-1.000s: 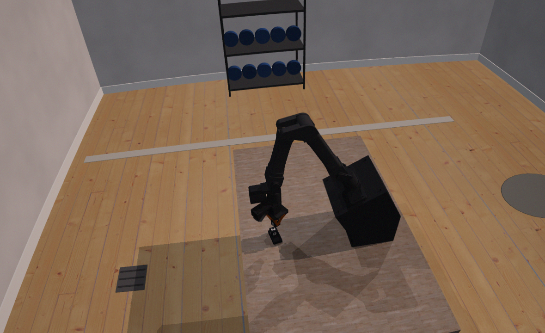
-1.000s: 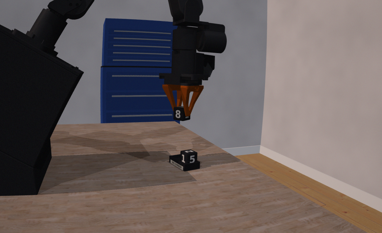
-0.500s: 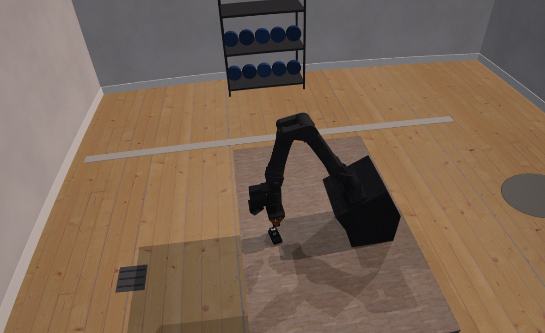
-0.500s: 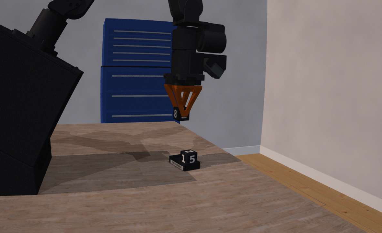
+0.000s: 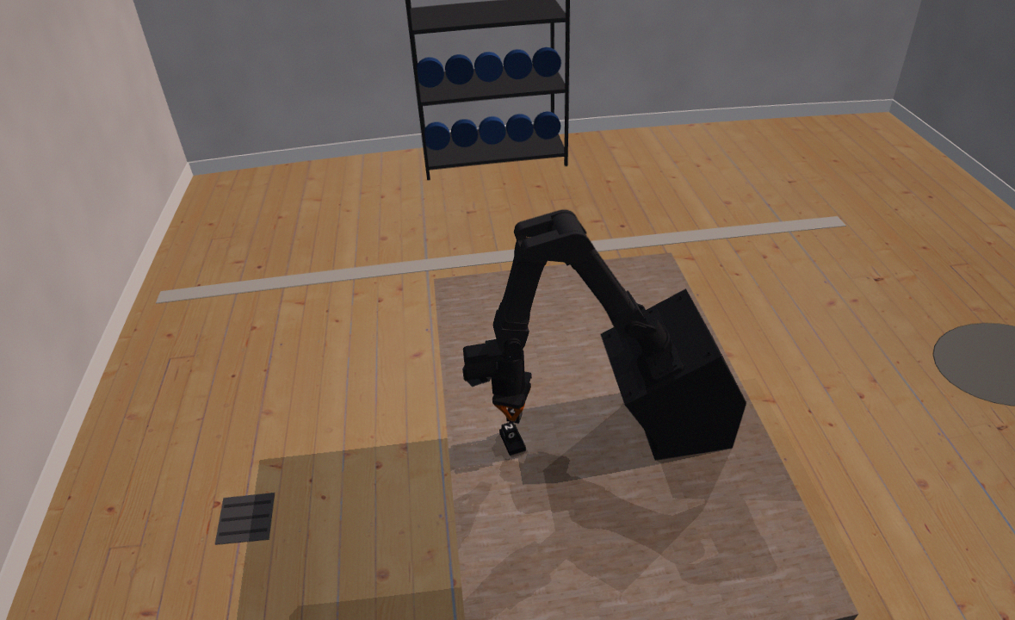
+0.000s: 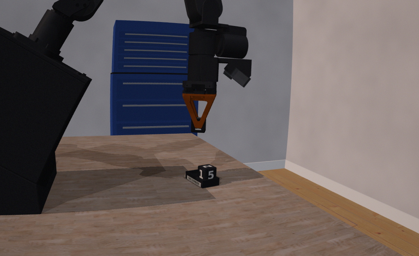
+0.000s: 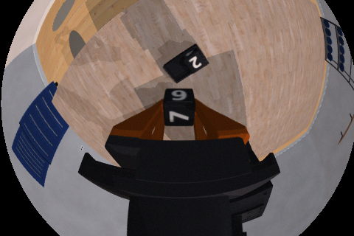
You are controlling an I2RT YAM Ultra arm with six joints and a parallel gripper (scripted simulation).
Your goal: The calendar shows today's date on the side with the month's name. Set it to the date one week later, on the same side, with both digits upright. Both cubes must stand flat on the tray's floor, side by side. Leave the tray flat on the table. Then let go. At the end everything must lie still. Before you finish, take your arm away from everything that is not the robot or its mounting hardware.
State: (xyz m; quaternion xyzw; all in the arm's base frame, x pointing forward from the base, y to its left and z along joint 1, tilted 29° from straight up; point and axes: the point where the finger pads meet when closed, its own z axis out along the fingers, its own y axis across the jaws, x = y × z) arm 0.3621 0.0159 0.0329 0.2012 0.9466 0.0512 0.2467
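Now: the black tray 20 mm to the right of my hand and 120 mm below it.
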